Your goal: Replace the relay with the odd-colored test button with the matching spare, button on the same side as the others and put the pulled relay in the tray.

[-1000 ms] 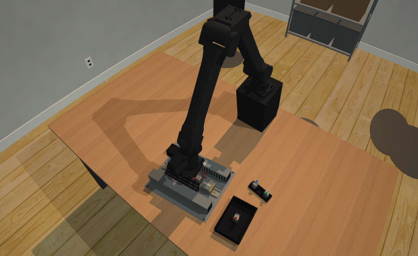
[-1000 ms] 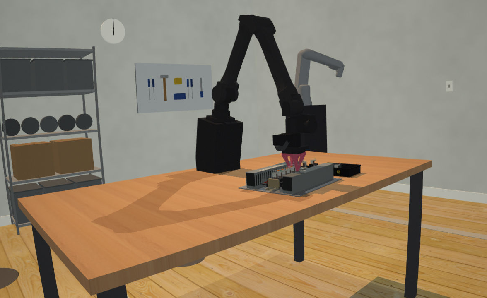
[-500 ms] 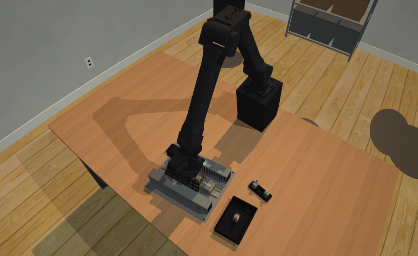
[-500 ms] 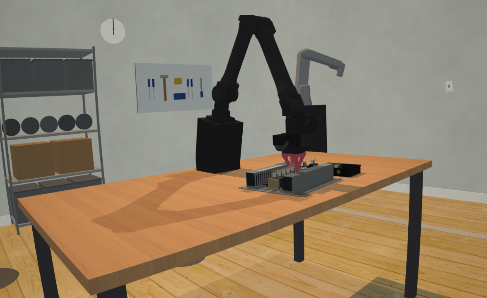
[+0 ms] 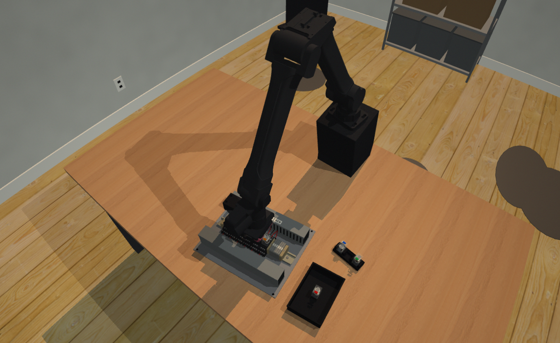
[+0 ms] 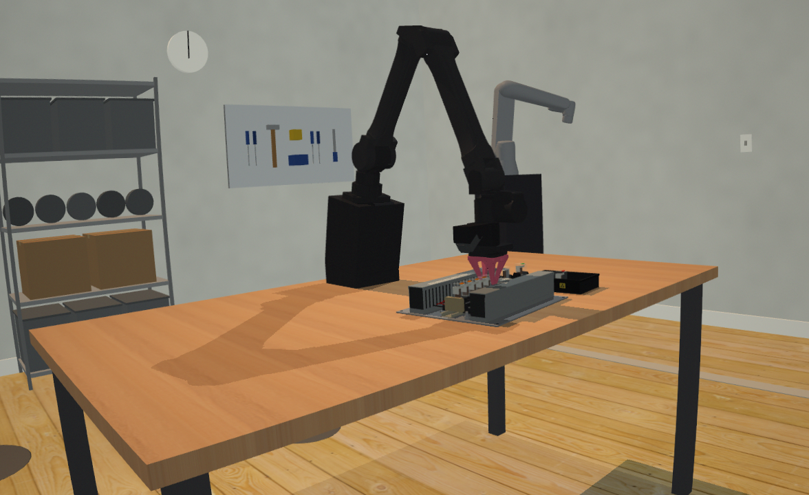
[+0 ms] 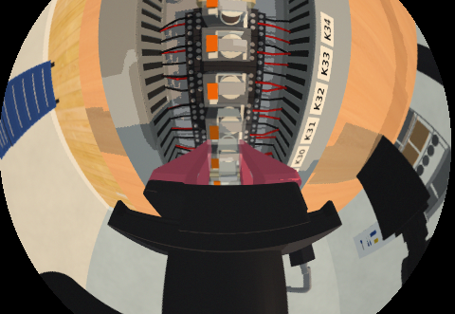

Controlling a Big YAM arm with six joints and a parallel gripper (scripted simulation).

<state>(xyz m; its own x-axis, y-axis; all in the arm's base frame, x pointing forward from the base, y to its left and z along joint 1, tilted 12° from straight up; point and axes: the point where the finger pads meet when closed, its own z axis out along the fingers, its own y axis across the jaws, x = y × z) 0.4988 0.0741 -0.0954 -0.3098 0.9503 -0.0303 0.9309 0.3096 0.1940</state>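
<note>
The grey relay panel is 50 mm below my hand, 20 mm to the right of it and 10 mm ahead of it. Also, from my hand: blue-button relay 200 mm to the left, 180 mm behind, 20 mm below; black tray 250 mm to the left, 30 mm below, 10 mm behind; black spare holder 230 mm to the left, 180 mm behind, 40 mm below.
</note>
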